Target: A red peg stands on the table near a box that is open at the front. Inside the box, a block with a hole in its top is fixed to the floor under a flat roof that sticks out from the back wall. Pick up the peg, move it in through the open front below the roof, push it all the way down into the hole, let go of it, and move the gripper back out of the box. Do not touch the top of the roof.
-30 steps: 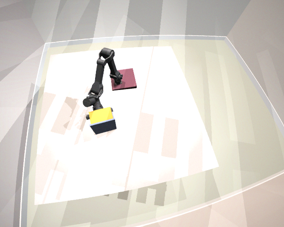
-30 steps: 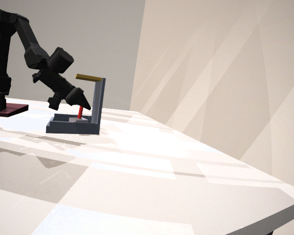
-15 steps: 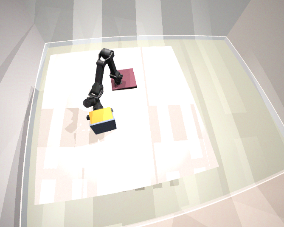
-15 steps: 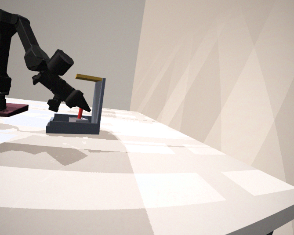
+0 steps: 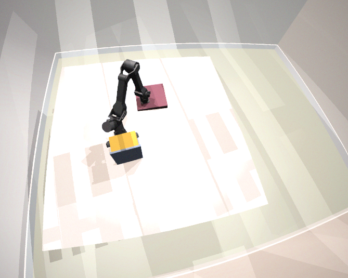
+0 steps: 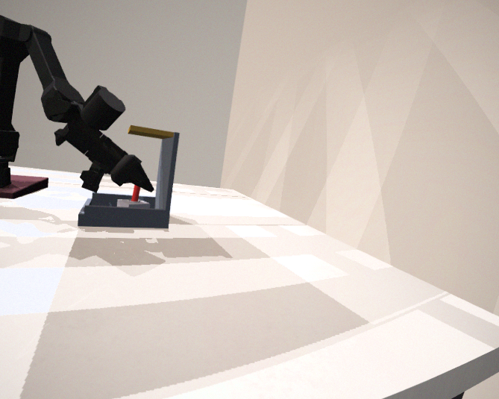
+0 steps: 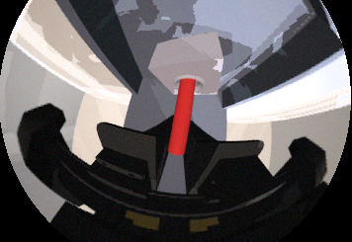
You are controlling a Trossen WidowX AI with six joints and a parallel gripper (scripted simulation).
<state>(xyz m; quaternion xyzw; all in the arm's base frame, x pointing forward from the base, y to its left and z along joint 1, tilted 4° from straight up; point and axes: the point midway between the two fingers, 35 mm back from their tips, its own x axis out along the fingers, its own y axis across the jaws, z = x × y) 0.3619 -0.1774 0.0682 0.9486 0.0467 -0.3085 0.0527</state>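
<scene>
My gripper tip is 4 cm past the red peg and 1 cm above it. From my gripper tip the other things lie so: yellow roof (2 cm behind, 13 cm above); box wall (2 cm ahead, 4 cm above).
</scene>
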